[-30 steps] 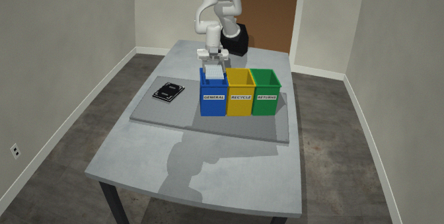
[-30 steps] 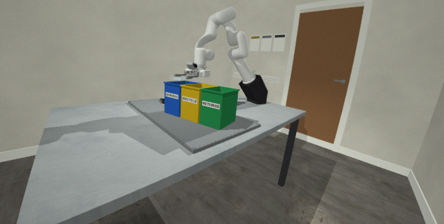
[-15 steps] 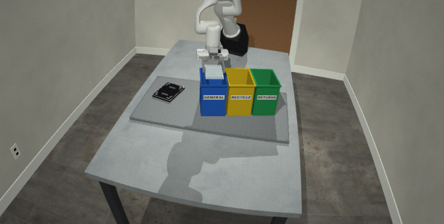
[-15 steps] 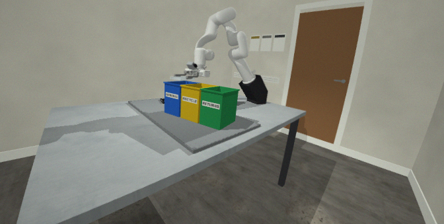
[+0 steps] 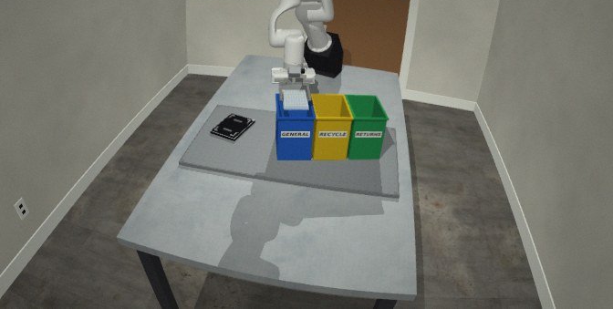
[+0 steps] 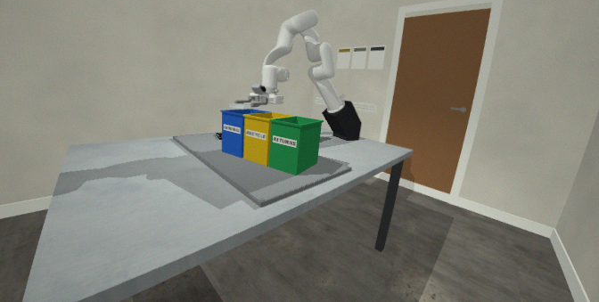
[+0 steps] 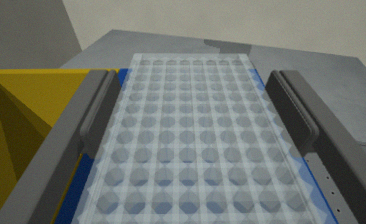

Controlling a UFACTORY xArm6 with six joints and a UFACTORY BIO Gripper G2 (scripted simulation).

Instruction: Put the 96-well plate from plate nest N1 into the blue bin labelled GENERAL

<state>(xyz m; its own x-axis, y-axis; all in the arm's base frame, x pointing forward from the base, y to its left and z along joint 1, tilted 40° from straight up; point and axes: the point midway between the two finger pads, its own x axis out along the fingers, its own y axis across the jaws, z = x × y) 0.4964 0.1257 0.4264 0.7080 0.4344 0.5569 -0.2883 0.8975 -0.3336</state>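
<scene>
My gripper is now 120 mm above the blue general bin. From my hand the other things lie so: yellow recycle bin: 50 mm behind, 120 mm to the left, 120 mm below; then clear 96-well plate: 10 mm below; then green returns bin: 100 mm behind, 240 mm to the left, 120 mm below.
</scene>
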